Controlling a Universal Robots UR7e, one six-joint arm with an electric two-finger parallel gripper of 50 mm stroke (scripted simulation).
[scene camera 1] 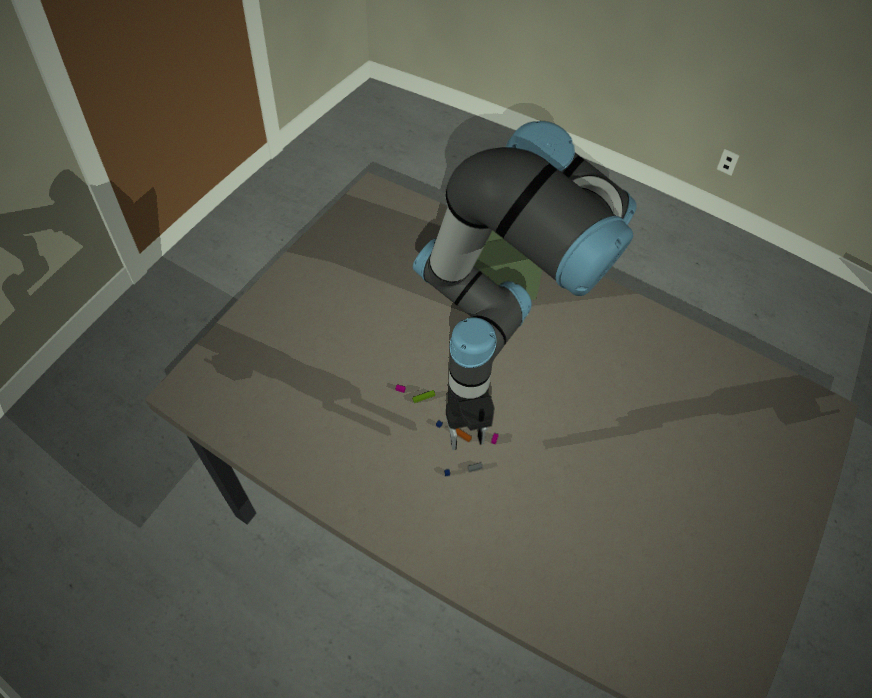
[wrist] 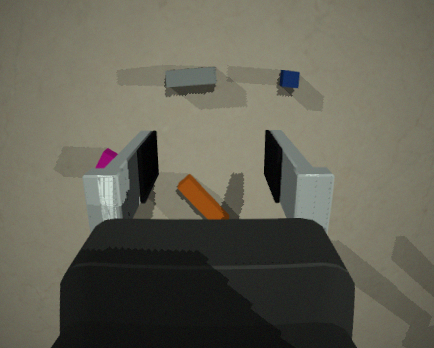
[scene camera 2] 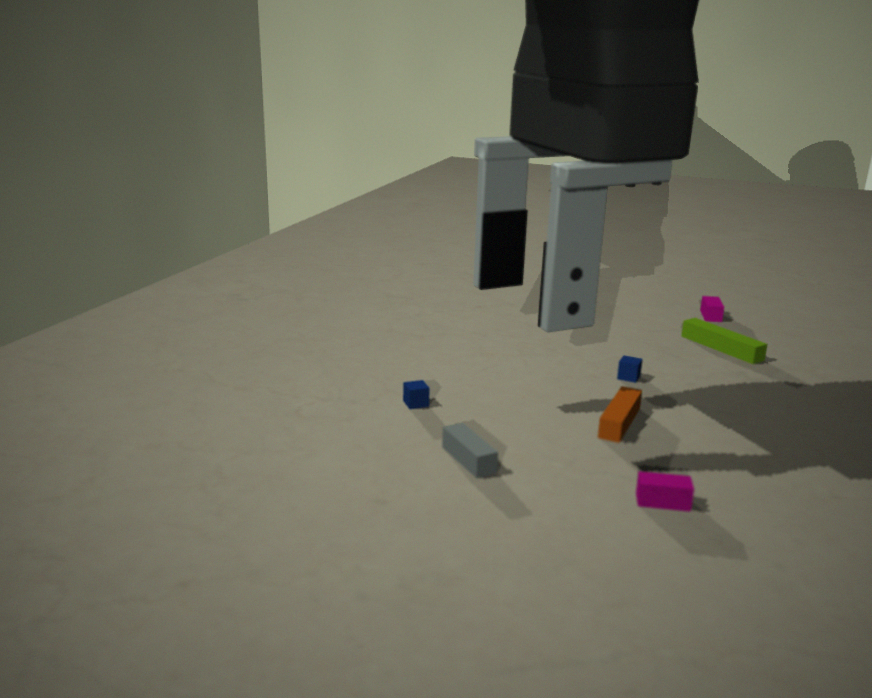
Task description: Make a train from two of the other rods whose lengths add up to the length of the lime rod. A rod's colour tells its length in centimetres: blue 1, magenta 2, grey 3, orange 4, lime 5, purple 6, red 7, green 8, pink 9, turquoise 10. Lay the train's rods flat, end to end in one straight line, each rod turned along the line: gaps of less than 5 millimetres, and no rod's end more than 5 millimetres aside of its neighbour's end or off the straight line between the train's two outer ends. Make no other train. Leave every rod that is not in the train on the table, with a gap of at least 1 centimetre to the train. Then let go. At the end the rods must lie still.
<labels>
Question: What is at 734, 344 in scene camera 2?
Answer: A lime rod.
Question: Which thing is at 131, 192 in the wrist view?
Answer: My gripper.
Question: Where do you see an orange rod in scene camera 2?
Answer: At 618, 416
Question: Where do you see a grey rod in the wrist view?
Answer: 195, 76
</labels>
